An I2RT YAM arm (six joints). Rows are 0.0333 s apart.
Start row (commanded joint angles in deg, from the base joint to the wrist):
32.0, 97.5, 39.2, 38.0, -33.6, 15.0
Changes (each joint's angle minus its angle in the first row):
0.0, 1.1, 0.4, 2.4, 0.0, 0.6
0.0, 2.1, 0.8, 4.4, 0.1, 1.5
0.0, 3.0, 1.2, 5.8, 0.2, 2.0
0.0, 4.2, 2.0, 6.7, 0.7, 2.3
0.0, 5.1, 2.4, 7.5, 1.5, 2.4
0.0, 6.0, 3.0, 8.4, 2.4, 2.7
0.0, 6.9, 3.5, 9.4, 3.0, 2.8
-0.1, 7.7, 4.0, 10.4, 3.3, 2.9
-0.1, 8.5, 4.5, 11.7, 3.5, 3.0
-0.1, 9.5, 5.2, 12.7, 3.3, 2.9
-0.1, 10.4, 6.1, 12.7, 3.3, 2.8
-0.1, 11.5, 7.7, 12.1, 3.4, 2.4
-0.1, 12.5, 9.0, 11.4, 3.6, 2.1
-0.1, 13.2, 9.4, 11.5, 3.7, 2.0
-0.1, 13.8, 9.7, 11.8, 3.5, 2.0
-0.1, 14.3, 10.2, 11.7, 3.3, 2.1
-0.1, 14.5, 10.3, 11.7, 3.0, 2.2
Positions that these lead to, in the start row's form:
32.0, 98.6, 39.6, 40.4, -33.6, 15.6
32.0, 99.6, 40.0, 42.4, -33.5, 16.5
32.0, 100.5, 40.4, 43.8, -33.4, 17.0
32.0, 101.7, 41.2, 44.7, -32.9, 17.3
32.0, 102.6, 41.6, 45.5, -32.1, 17.4
32.0, 103.5, 42.2, 46.4, -31.2, 17.7
32.0, 104.4, 42.7, 47.4, -30.6, 17.8
31.9, 105.2, 43.2, 48.4, -30.3, 17.9
31.9, 106.0, 43.7, 49.7, -30.1, 18.0
31.9, 107.0, 44.4, 50.7, -30.3, 17.9
31.9, 107.9, 45.3, 50.7, -30.3, 17.8
31.9, 109.0, 46.9, 50.1, -30.2, 17.4
31.9, 110.0, 48.2, 49.4, -30.0, 17.1
31.9, 110.7, 48.6, 49.5, -29.9, 17.0
31.9, 111.3, 48.9, 49.8, -30.1, 17.0
31.9, 111.8, 49.4, 49.7, -30.3, 17.1
31.9, 112.0, 49.5, 49.7, -30.6, 17.2

